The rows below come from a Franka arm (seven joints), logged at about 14 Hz.
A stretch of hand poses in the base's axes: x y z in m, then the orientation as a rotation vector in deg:
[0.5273 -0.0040 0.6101 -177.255 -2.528 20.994]
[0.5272 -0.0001 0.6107 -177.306 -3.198 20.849]
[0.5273 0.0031 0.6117 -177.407 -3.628 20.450]
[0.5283 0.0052 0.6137 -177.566 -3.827 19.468]
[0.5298 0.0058 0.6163 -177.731 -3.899 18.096]
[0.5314 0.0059 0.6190 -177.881 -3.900 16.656]
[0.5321 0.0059 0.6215 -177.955 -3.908 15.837]
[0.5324 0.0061 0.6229 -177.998 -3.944 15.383]
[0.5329 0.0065 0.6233 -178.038 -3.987 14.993]
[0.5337 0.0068 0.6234 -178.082 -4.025 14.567]
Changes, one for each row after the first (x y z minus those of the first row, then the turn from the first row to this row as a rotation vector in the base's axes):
[-0.0001 0.0039 0.0006 0.008 -0.102 0.430]
[0.0000 0.0071 0.0016 -0.018 -0.369 0.707]
[0.0010 0.0092 0.0036 -0.048 -1.008 0.830]
[0.0025 0.0098 0.0062 -0.052 -1.895 0.866]
[0.0041 0.0099 0.0089 -0.049 -2.823 0.854]
[0.0048 0.0099 0.0114 -0.041 -3.351 0.851]
[0.0051 0.0101 0.0128 -0.039 -3.643 0.871]
[0.0056 0.0105 0.0132 -0.040 -3.895 0.895]
[0.0064 0.0108 0.0133 -0.043 -4.170 0.917]

